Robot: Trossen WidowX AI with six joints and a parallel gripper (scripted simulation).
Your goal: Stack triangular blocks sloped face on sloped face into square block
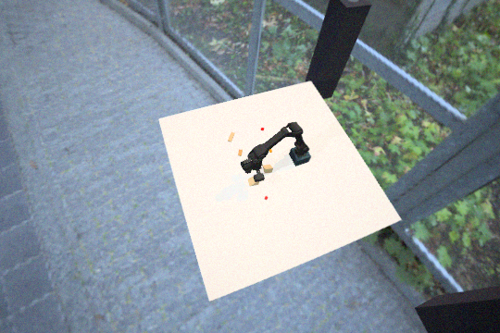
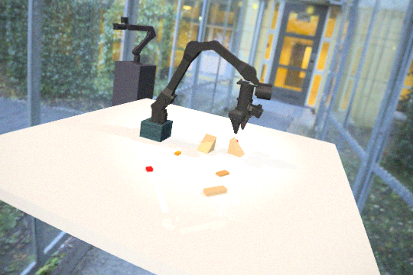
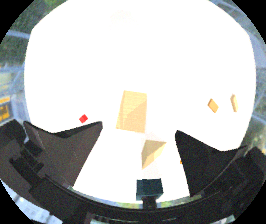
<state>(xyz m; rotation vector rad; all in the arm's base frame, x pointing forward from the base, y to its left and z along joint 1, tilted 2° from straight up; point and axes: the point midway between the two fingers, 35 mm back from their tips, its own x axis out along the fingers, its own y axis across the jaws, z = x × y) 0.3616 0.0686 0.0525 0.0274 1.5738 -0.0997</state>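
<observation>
The triangular block is 9 cm below my gripper tip, 1 cm to the left of it and 1 cm behind it. The rest, counted from my gripper tip: flat tan slab 37 cm to the right, 10 cm below, 4 cm ahead; then red cube 15 cm to the left, 10 cm below, 4 cm behind; then orange chip 19 cm behind, 18 cm to the right, 10 cm below.
</observation>
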